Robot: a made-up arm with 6 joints.
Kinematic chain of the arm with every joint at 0, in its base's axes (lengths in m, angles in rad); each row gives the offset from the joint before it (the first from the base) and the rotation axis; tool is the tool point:
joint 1: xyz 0 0 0.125 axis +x
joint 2: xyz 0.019 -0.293 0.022 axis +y
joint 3: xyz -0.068 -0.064 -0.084 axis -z
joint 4: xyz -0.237 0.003 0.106 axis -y
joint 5: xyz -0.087 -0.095 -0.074 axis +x
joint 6: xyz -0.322 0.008 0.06 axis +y
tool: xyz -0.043 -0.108 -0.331
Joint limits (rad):
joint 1: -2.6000..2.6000
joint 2: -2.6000..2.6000
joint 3: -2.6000..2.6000
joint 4: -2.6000..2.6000
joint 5: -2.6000..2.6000
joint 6: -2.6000..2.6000
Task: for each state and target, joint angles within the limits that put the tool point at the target. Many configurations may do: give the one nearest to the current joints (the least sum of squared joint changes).
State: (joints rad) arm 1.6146 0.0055 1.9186 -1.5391 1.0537 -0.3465
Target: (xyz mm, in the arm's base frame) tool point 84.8 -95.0 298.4
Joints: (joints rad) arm 1.4891 0.0493 1.7829 -1.1734 1.0533 -0.8893
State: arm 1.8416 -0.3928 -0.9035 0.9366 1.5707 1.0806
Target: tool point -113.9 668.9 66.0
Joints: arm 1.9867 -0.0753 -0.7980 1.5740 1.5328 0.5586
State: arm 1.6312 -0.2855 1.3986 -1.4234 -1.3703 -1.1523
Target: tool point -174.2 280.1 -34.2
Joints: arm 1.7157 -1.3200 1.1926 -1.4539 -1.3232 -1.3435
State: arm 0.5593 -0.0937 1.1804 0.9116 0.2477 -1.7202
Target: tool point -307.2 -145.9 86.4
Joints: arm 0.4435 0.1881 1.3502 0.9318 0.1769 -1.7125
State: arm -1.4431 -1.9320 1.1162 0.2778 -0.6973 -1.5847
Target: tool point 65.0 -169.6 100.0
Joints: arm -1.2167 -2.0421 1.5139 0.3795 -0.7913 -1.7680
